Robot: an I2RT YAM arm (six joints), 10 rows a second.
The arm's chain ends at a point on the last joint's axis. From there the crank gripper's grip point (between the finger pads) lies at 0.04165 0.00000 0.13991 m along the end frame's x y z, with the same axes.
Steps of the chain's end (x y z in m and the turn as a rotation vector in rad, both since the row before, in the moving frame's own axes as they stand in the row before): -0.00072, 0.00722, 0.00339, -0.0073, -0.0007, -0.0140; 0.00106, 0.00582, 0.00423, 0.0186, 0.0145, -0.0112; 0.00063, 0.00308, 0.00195, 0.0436, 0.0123, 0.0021; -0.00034, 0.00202, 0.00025, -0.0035, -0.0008, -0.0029; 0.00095, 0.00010, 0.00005, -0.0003, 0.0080, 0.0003
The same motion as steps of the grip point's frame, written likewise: -0.00081, 0.00766, 0.00342, -0.0073, -0.0007, -0.0140; 0.00307, 0.00275, 0.00358, 0.0186, 0.0145, -0.0112; 0.00235, -0.00292, 0.00130, 0.0436, 0.0123, 0.0021; -0.00045, 0.00239, 0.00028, -0.0035, -0.0008, -0.0029; 0.00207, 0.00015, -0.00029, -0.0003, 0.0080, 0.0003
